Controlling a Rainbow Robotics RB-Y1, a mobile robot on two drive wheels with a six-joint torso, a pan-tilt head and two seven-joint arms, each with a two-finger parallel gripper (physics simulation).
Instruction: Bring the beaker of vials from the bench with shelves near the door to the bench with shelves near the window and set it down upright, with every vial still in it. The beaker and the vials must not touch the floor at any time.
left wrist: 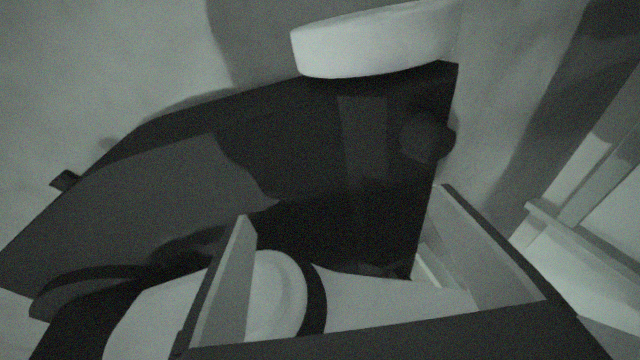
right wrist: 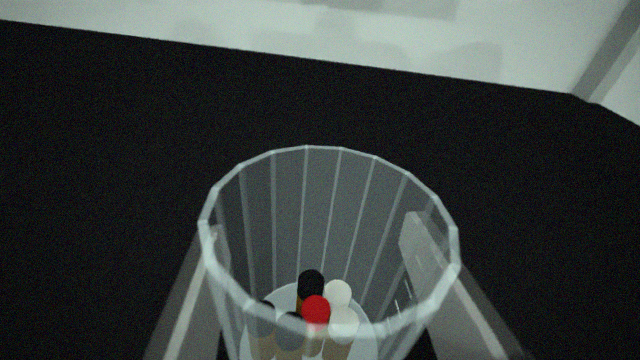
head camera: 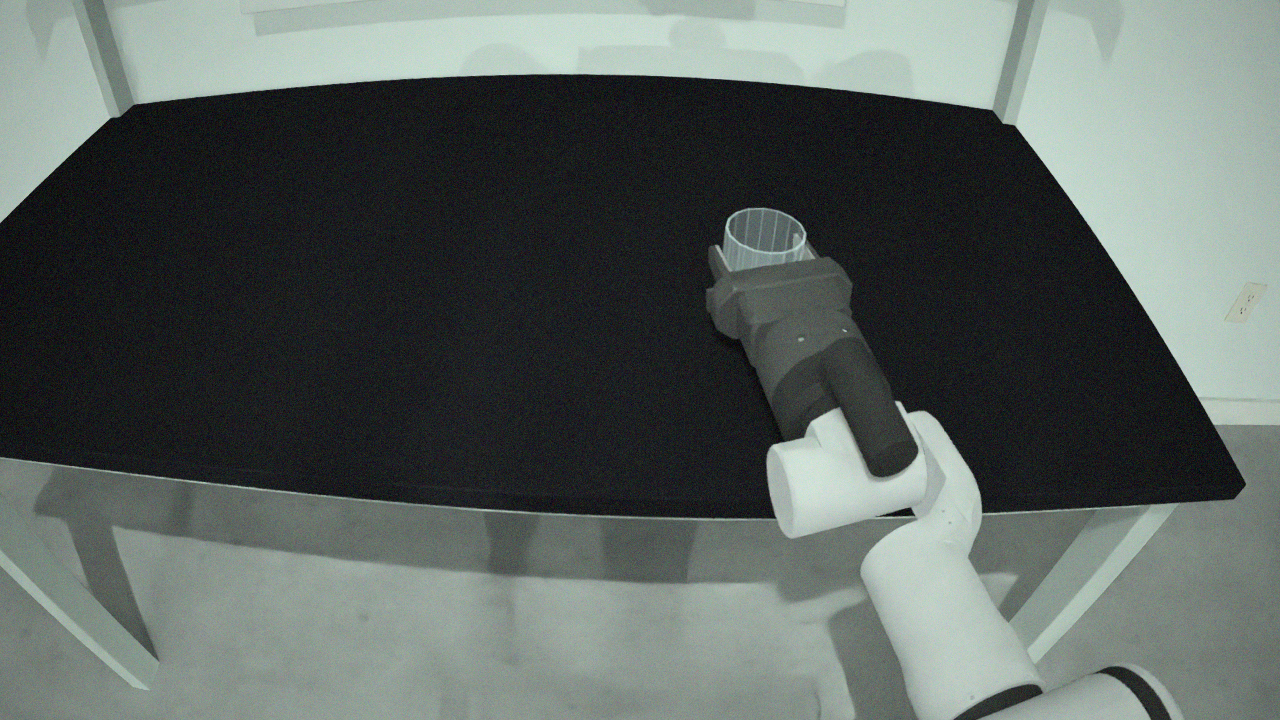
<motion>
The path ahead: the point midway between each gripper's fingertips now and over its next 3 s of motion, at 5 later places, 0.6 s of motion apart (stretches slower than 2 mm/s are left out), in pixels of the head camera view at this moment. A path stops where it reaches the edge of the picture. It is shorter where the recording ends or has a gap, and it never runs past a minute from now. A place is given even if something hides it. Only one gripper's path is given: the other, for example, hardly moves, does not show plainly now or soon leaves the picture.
The right gripper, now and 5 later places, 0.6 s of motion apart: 755, 247; 755, 251; 763, 292; 786, 395; 790, 415; 800, 476
</motion>
